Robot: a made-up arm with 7 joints.
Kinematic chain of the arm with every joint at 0, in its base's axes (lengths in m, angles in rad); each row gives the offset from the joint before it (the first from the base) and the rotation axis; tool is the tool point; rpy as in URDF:
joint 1: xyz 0 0 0.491 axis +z
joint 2: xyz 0 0 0 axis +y
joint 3: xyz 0 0 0.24 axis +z
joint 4: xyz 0.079 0 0 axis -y
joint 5: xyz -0.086 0 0.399 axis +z
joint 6: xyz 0 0 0 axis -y
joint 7: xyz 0.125 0 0 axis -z
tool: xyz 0 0 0 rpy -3.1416 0 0
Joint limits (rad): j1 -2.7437..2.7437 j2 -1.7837..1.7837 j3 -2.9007..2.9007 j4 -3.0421..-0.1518 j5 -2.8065..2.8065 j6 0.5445..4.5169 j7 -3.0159..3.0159
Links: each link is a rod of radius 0.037 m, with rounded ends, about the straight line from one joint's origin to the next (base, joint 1, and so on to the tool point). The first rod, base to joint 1, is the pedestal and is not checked.
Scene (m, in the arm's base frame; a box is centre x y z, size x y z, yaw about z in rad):
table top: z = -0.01
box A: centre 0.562 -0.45 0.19 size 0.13 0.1 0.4 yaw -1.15
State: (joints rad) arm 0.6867 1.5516 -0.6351 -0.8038 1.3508 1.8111 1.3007
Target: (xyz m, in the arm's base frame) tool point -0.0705 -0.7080 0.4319
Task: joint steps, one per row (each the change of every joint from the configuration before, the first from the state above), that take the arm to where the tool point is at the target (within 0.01 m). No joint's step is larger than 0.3 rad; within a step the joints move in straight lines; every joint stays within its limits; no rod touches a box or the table.
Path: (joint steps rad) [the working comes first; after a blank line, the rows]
Joints at the target: -0.7693 1.3960 -1.2735 -1.3890 1.3814 1.8535 1.3007
Straight joint move there: touches box A.

1: -0.2712 -0.1795 -0.2670 -0.2531 0.0312 0.1057 0.0000
2: -0.2711 -0.1796 -0.2670 -0.2532 0.0312 0.1056 0.0000
3: -0.2284 0.0509 -0.0261 -0.0197 -0.0079 -0.0422 0.0000
4: -0.2285 0.0508 -0.0261 -0.0198 -0.0080 -0.0422 0.0000
5: -0.2284 0.0509 -0.0261 -0.0197 -0.0080 -0.0423 0.0000
6: -0.2284 0.0509 -0.0261 -0.0197 -0.0079 -0.0422 0.0000

